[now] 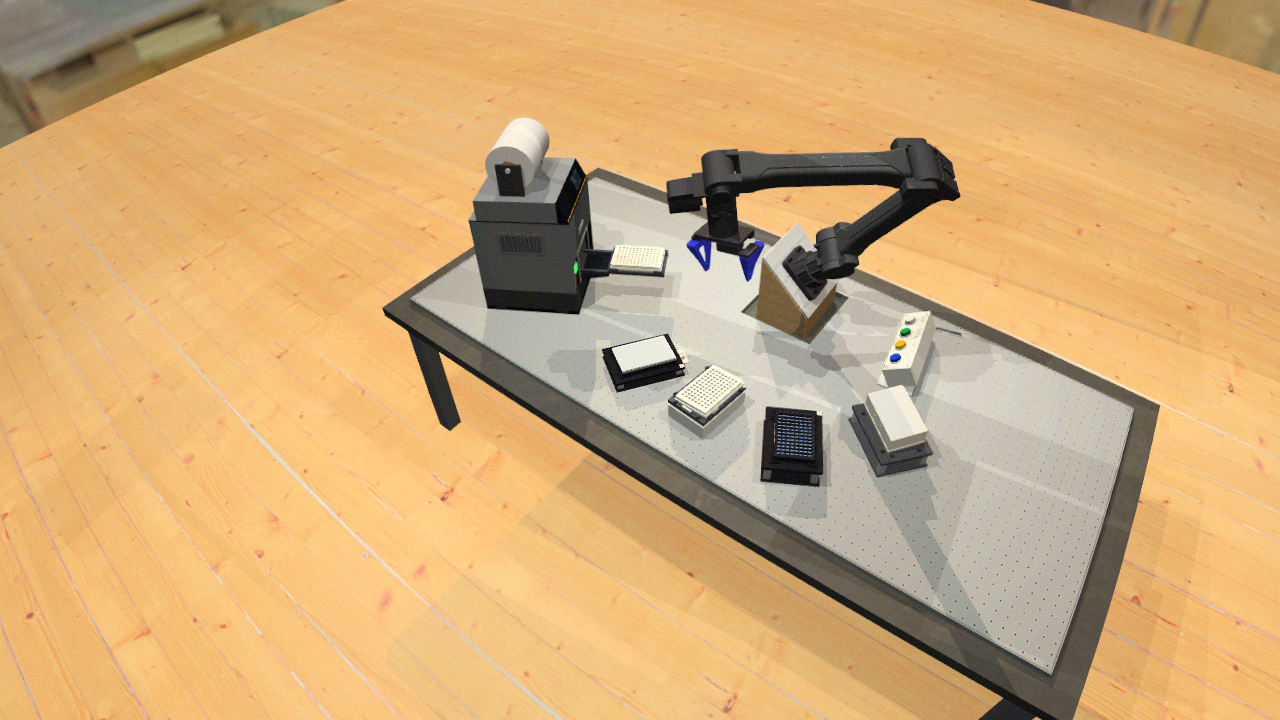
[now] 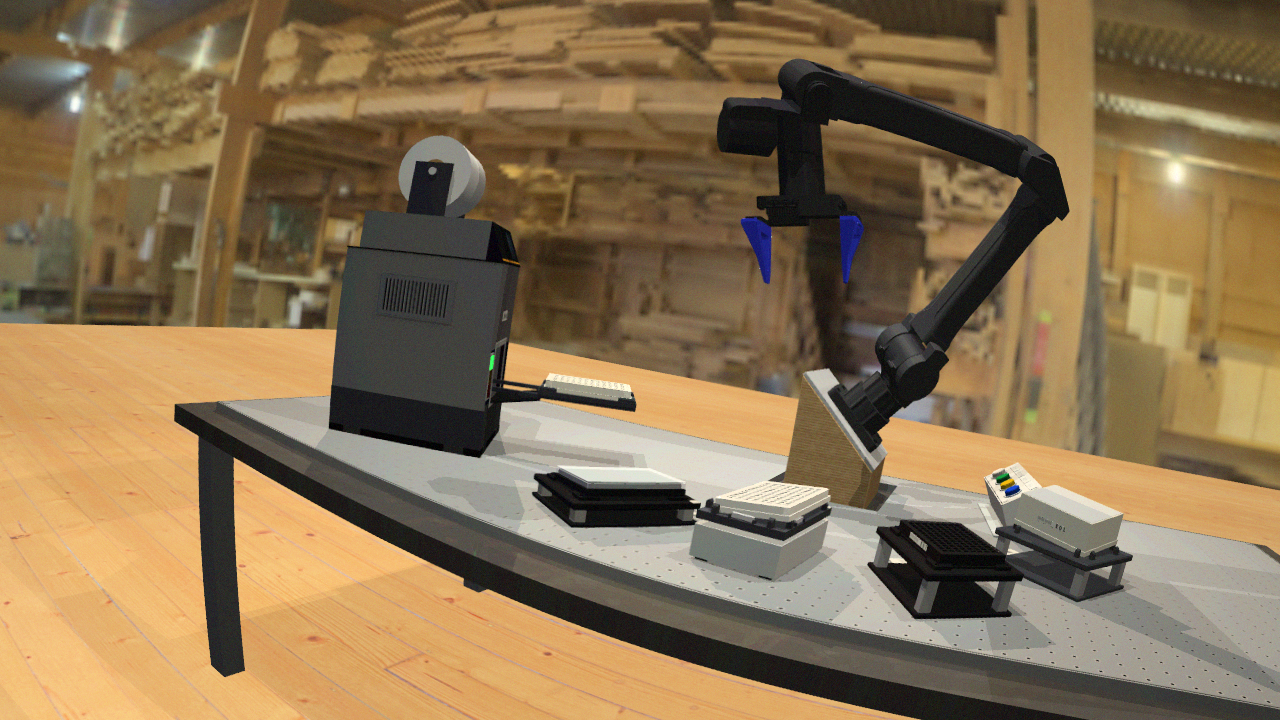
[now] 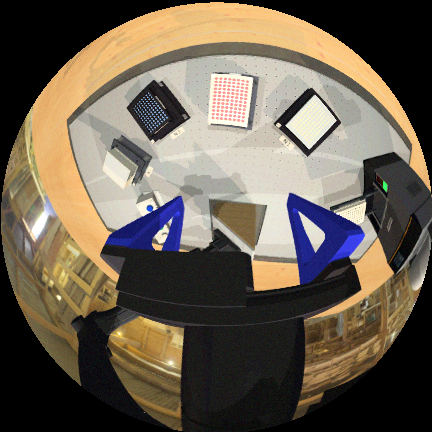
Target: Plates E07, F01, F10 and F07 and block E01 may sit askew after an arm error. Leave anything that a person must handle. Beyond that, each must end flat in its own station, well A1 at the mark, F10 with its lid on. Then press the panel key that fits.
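My gripper [image 1: 726, 272] [image 2: 806, 282] [image 3: 236, 198] is open and empty, high above the table. A white plate [image 1: 638, 257] [image 2: 586, 385] [image 3: 351, 212] lies on the machine's extended tray. A pale plate [image 1: 645, 353] [image 2: 621, 477] [image 3: 311, 121] sits on the black station by card N1. A white plate with red wells [image 3: 231, 100] [image 1: 708, 392] [image 2: 771, 499] sits on the white-based station; its tilt is unclear. A dark plate [image 1: 794, 434] [image 2: 955, 543] [image 3: 151, 114] sits on the black station by card N3. A white block [image 1: 896, 417] [image 2: 1068, 519] [image 3: 119, 167] sits on a grey stand. Plate codes are too small to read.
The button panel [image 1: 916, 353] [image 2: 1001, 503] has white, green, yellow and blue keys, beside the block's stand. The dark machine [image 1: 528, 259] [image 2: 420, 349] carries a white roll [image 1: 519, 148] and shows a green light. The arm's wooden base [image 1: 787, 308] stands at the table's back.
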